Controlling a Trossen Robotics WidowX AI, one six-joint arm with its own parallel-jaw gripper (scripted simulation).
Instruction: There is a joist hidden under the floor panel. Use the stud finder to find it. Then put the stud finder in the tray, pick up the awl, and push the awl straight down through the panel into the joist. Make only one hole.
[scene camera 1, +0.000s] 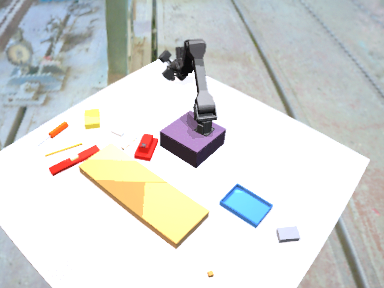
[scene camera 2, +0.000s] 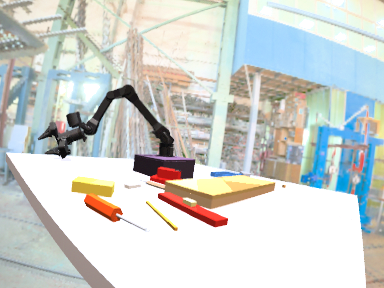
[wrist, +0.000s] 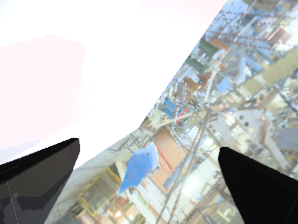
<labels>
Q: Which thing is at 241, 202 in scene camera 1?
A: A blue tray.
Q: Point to a red level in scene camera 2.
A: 185, 205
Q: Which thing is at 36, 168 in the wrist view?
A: The gripper.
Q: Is the gripper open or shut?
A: Open.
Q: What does the gripper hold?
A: Nothing.
</labels>
